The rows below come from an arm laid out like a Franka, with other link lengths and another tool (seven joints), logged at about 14 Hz.
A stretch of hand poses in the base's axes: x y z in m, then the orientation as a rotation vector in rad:
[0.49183 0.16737 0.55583 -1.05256 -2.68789 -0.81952]
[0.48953 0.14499 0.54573 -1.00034 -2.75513 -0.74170]
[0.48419 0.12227 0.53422 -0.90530 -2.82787 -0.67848]
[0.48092 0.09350 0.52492 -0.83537 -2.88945 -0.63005]
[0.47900 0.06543 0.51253 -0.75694 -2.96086 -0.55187]
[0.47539 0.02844 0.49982 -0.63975 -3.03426 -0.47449]
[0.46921 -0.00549 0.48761 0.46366 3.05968 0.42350]
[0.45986 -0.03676 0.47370 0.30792 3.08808 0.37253]
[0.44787 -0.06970 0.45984 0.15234 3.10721 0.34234]
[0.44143 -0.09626 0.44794 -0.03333 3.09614 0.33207]
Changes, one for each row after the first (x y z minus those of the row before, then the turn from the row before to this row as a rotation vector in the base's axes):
[-0.00230 -0.02238 -0.01010 -0.06322 -0.01401 0.04404]
[-0.00534 -0.02272 -0.01151 -0.05283 -0.02391 0.06968]
[-0.00327 -0.02877 -0.00930 -0.04381 -0.02724 0.04970]
[-0.00192 -0.02807 -0.01239 -0.06364 -0.02809 0.05519]
[-0.00361 -0.03699 -0.01271 -0.06162 -0.03184 0.07801]
[-0.00618 -0.03393 -0.01221 -0.03843 -0.03240 0.10908]
[-0.00935 -0.03127 -0.01391 -0.03500 -0.00635 0.10036]
[-0.01199 -0.03294 -0.01386 -0.02092 -0.00587 0.09979]
[-0.00644 -0.02656 -0.01190 -0.00724 -0.02825 0.11635]

